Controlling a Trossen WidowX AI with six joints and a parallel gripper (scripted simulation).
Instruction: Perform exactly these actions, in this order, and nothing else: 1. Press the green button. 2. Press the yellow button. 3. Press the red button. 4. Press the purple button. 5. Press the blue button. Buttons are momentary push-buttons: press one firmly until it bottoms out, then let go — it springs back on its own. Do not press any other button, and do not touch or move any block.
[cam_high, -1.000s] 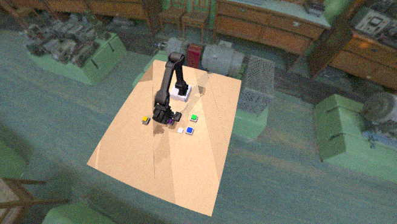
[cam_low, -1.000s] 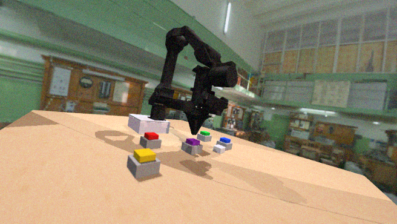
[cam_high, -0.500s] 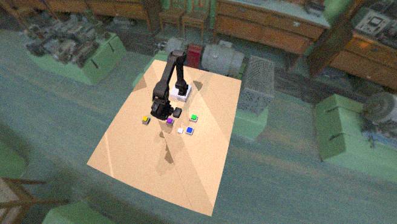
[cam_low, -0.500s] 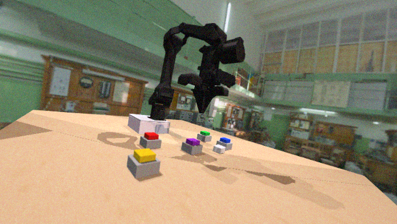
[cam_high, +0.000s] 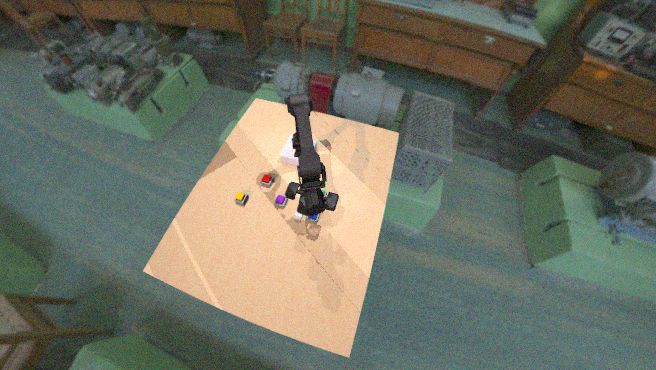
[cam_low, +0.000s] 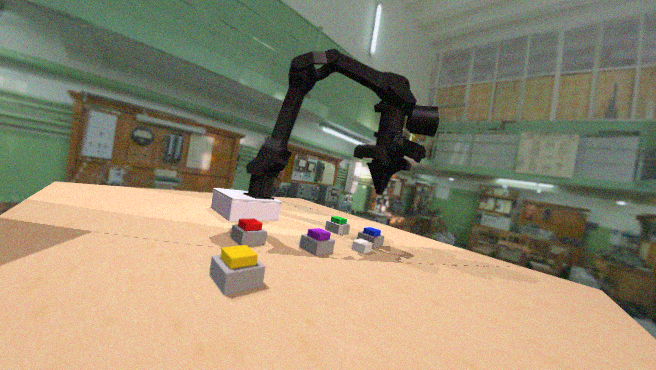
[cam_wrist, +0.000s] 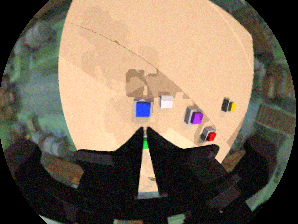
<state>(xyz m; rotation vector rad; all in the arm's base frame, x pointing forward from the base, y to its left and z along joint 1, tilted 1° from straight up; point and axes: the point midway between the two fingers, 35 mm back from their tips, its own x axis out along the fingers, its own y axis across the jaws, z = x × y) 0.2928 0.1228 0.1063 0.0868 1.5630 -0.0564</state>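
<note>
My gripper tip is now 90 mm above the blue button. Round my gripper tip: purple button 40 mm behind, 160 mm to the right, 90 mm below; green button 100 mm behind, 10 mm to the left, 90 mm below; white block 10 mm ahead, 60 mm to the right, 110 mm below.
</note>
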